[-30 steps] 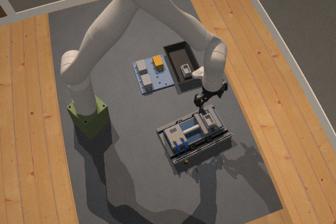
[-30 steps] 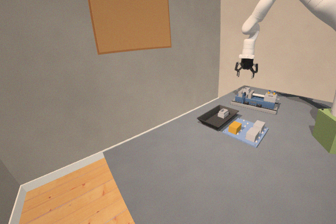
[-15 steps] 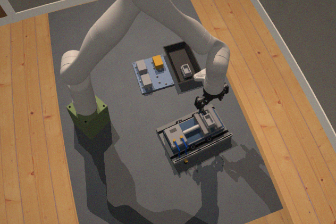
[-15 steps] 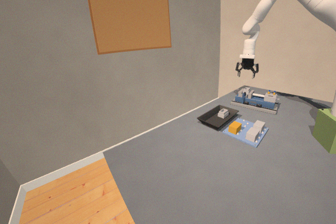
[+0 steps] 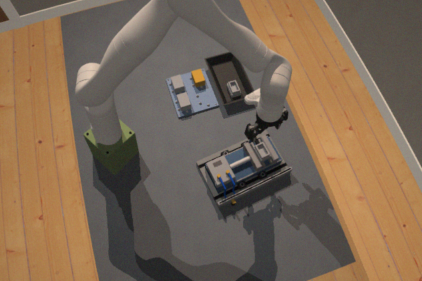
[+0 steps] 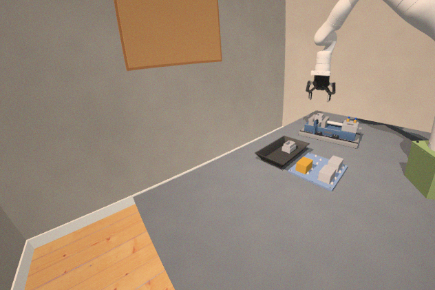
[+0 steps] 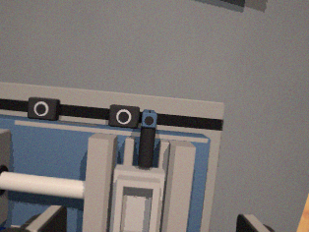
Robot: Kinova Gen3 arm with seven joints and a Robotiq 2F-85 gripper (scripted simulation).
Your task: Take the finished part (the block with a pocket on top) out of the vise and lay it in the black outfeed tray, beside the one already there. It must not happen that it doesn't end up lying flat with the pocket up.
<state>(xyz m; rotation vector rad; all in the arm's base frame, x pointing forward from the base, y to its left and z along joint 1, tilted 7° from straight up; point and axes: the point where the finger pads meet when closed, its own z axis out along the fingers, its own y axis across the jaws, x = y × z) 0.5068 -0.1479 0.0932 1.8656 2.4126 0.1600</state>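
Right now the cylinder rod is 90 mm behind my hand, 40 mm to the right of it and 130 mm below it. Round my hand: vise 70 mm behind, 40 mm to the right, 160 mm below; then light blue fixture plate 190 mm behind, 320 mm to the left, 200 mm below; then tray floor 20 mm behind, 340 mm to the left, 200 mm below.
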